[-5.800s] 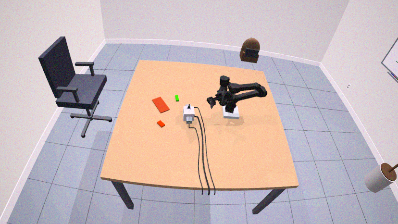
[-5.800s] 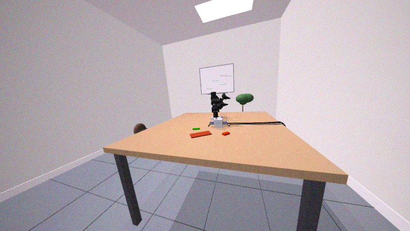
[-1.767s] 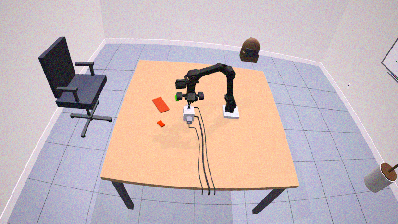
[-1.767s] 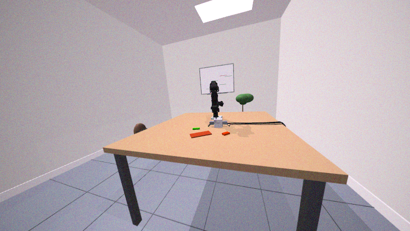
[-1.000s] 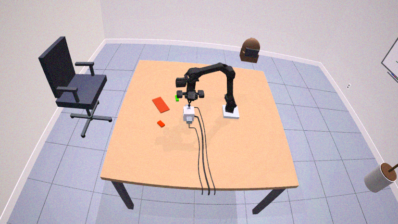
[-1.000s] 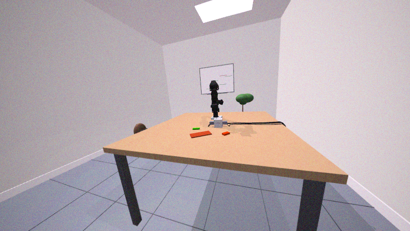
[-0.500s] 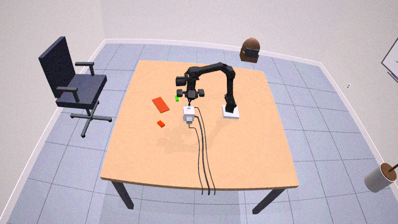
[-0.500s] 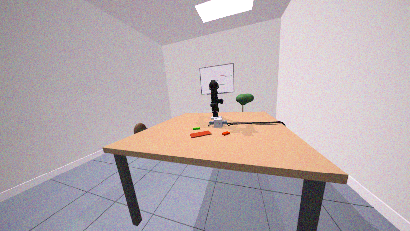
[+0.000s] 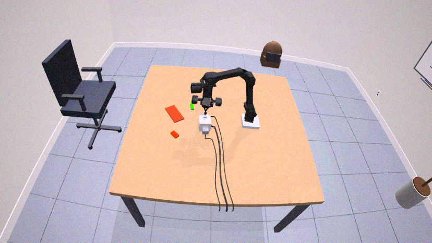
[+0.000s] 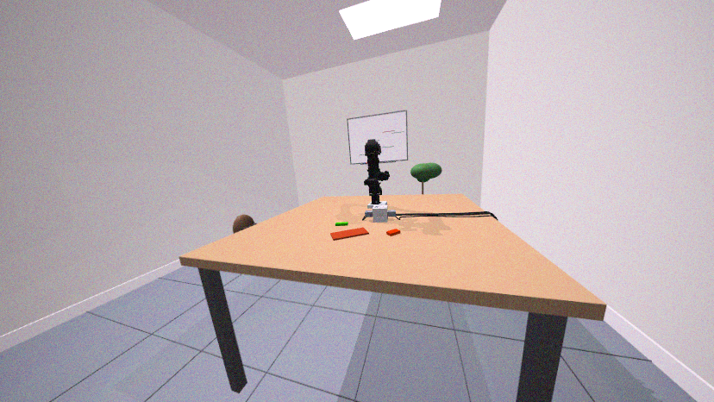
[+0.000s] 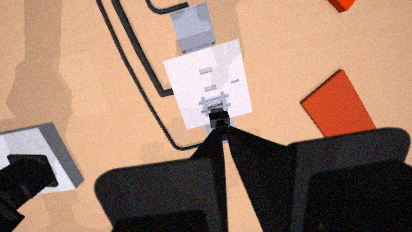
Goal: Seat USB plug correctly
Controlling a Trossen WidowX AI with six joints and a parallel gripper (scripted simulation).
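Right now the black USB plug is 2 cm below my gripper tip. The rest, counted from my gripper tip: green block: 15 cm to the right, 13 cm below, 13 cm ahead; then small orange block: 17 cm ahead, 15 cm to the left, 13 cm below; then long orange slab: 23 cm ahead, 13 cm below, 4 cm to the right.
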